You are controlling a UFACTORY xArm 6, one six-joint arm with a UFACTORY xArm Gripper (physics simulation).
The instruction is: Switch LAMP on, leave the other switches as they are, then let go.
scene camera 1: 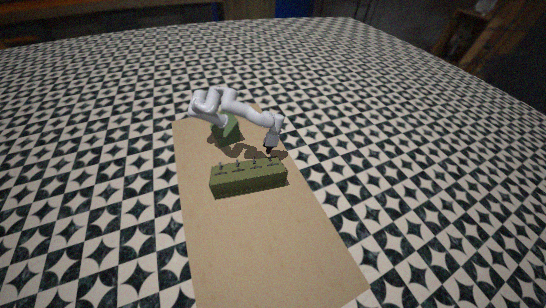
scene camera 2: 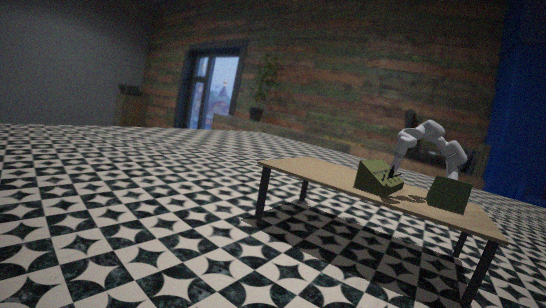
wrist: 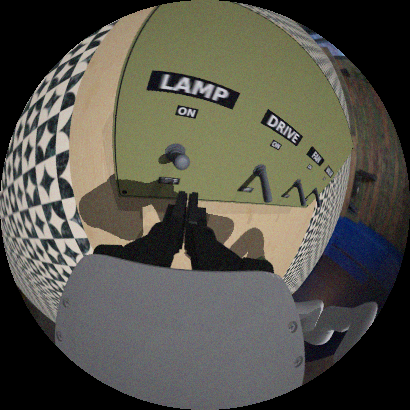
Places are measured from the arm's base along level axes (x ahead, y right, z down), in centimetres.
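Where they show: gripper, between the fingertips: (scene camera 1: 267,153) (scene camera 2: 390,176) (wrist: 187,205); arm's base, origin of its link: (scene camera 1: 223,121) (scene camera 2: 450,188).
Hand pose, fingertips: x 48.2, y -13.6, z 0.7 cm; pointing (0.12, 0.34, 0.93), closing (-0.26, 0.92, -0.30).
Things, the pixels of their centre, and the offset from my fingertips. "spot": a spot on its surface instead. Level surfaces: height alone.
- green switch box, middle of its body: (wrist: 276,137) (scene camera 1: 248,175) (scene camera 2: 380,178) dx +5.7, dy +19.8, dz +6.5 cm
- LAMP lever, middle of its body: (wrist: 177,158) (scene camera 1: 270,158) dx +4.1, dy +0.1, dz +1.1 cm
- plate, a spot on its surface: (wrist: 187,112) spot: dx +8.4, dy +1.8, dz +1.4 cm
- DRIVE lever, middle of its body: (wrist: 264,185) dx -1.1, dy +11.0, dz +1.8 cm
- FAN lever, middle of its body: (wrist: 301,194) dx -5.1, dy +22.3, dz +1.8 cm
- farthest lever, middle of its body: (wrist: 317,198) dx -9.1, dy +33.7, dz +1.8 cm
- wooden table, height of its surface: dz +13.4 cm
The green switch box (scene camera 1: 250,186) (scene camera 2: 366,181) (wrist: 220,45) has a sloped panel with several levers. The LAMP lever (scene camera 1: 270,159) (wrist: 181,160) looks short in the wrist view, its round tip pointing out towards the camera. The small plate below it is uncovered, the ON plate (wrist: 187,112) above it. The DRIVE lever (wrist: 263,185), FAN lever (wrist: 298,192) and the farthest lever (wrist: 315,196) look longer and point down over the lower edge. My gripper (scene camera 1: 268,151) (scene camera 2: 391,176) (wrist: 187,205) is shut and empty, its tips below the LAMP lever, apart from it in the wrist view.
A dark green block (scene camera 1: 227,134) (scene camera 2: 448,195) stands near the arm's base on the wooden table (scene camera 1: 260,240) (scene camera 2: 312,170). The switch box's right end lies near the table's right edge in scene camera 1. The arm's shadow falls between block and box.
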